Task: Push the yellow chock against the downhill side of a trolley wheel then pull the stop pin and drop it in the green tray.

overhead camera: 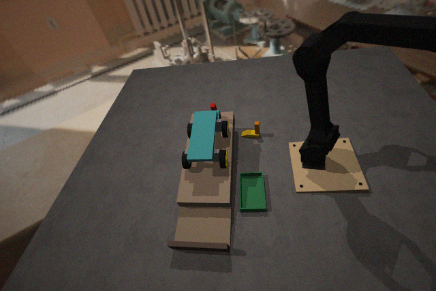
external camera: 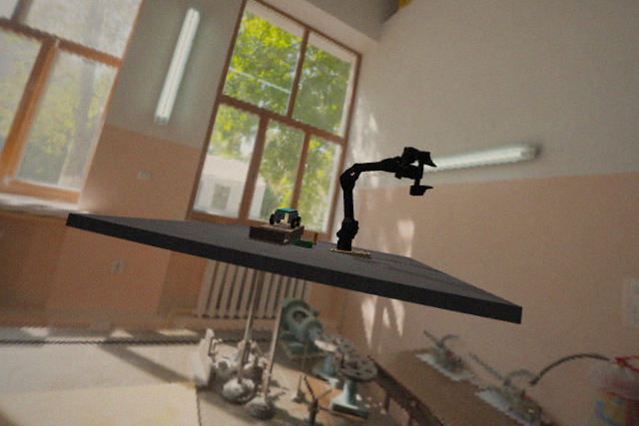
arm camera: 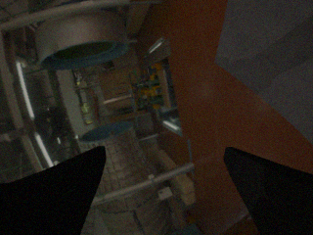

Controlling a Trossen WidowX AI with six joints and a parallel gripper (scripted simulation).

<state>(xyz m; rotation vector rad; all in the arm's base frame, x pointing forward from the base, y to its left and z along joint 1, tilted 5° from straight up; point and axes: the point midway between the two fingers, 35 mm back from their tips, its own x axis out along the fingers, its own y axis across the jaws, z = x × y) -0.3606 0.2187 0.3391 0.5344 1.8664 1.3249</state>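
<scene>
My gripper tip is now 56 cm short of the yellow chock, 35 cm above it and 32 cm to the left of it. Also, from my gripper tip: lower ramp piece 63 cm ahead, 37 cm below, 3 cm to the left; green tray 52 cm ahead, 38 cm below, 10 cm to the right; trolley 67 cm ahead, 26 cm below, 18 cm to the right.
</scene>
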